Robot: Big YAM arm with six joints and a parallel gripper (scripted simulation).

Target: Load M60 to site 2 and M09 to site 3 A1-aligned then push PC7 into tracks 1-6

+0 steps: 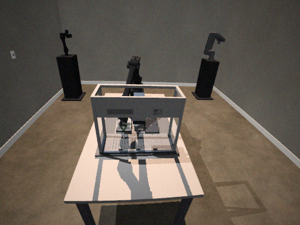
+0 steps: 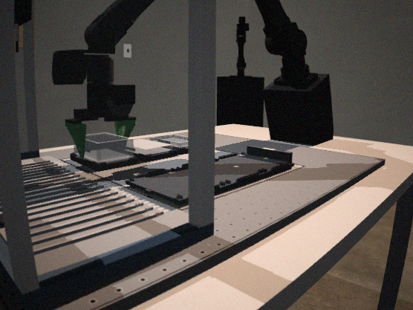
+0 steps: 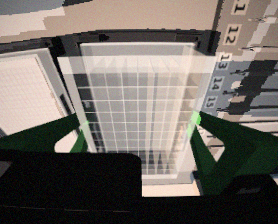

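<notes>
My hand is right at the deep-well block M09. Round my hand: carrier PC7: 9 cm behind, 26 cm to the left, 1 cm below; then nest S3: 2 cm below; then grey frame post: 11 cm ahead, 40 cm to the left, 22 cm above.
</notes>
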